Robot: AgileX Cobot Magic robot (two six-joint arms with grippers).
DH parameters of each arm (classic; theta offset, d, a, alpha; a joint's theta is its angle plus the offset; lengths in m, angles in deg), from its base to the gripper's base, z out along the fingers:
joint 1: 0 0.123 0 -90
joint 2: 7.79 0 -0.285 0
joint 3: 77.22 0 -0.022 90
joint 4: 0 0.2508 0 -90
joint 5: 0 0 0.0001 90
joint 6: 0 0.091 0 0
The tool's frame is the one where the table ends.
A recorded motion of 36 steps. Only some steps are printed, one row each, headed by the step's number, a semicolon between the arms.
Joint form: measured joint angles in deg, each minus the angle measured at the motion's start. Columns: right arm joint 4, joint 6, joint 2, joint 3, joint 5, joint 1; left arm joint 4, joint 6, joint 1, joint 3, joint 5, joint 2.
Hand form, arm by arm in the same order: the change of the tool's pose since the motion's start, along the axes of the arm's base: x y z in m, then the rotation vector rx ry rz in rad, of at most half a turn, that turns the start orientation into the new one. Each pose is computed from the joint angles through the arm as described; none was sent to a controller.
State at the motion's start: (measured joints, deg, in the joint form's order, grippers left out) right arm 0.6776 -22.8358 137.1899 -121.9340 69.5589 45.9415; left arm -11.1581 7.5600 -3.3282 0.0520 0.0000 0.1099
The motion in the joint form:
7: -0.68 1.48 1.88 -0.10 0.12 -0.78; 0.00 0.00 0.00 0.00 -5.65 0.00
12: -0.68 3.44 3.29 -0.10 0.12 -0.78; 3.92 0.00 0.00 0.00 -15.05 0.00
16: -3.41 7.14 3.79 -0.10 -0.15 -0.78; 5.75 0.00 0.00 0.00 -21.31 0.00
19: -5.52 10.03 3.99 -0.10 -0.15 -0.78; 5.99 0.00 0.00 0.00 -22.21 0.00
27: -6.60 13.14 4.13 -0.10 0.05 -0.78; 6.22 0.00 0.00 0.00 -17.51 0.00
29: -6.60 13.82 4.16 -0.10 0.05 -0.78; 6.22 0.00 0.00 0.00 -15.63 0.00
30: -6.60 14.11 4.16 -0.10 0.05 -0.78; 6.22 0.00 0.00 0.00 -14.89 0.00
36: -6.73 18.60 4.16 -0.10 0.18 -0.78; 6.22 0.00 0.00 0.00 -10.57 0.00
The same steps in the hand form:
7: 0.0066 -0.0045 -0.0160 -0.0290 0.0180 -0.0368; -0.0011 0.0018 0.0087 -0.0072 -0.0965 0.0190
12: 0.0071 -0.0040 -0.0284 -0.0434 0.0387 -0.0705; -0.0049 0.0033 0.0231 0.0491 -0.2626 0.0476
16: 0.0104 -0.0064 -0.0326 -0.0705 0.0133 -0.1244; -0.0087 0.0036 0.0323 0.0728 -0.3731 0.0618
19: 0.0127 -0.0085 -0.0342 -0.0903 -0.0076 -0.1663; -0.0094 0.0037 0.0336 0.0758 -0.3889 0.0636
27: 0.0137 -0.0098 -0.0353 -0.0994 -0.0141 -0.2160; -0.0063 0.0027 0.0268 0.0860 -0.3083 0.0517
29: 0.0137 -0.0098 -0.0355 -0.0982 -0.0129 -0.2277; -0.0053 0.0024 0.0241 0.0884 -0.2758 0.0472
30: 0.0137 -0.0098 -0.0355 -0.0975 -0.0125 -0.2328; -0.0049 0.0023 0.0230 0.0894 -0.2631 0.0454
36: 0.0137 -0.0101 -0.0355 -0.0901 -0.0074 -0.3099; -0.0028 0.0016 0.0164 0.0949 -0.1886 0.0349

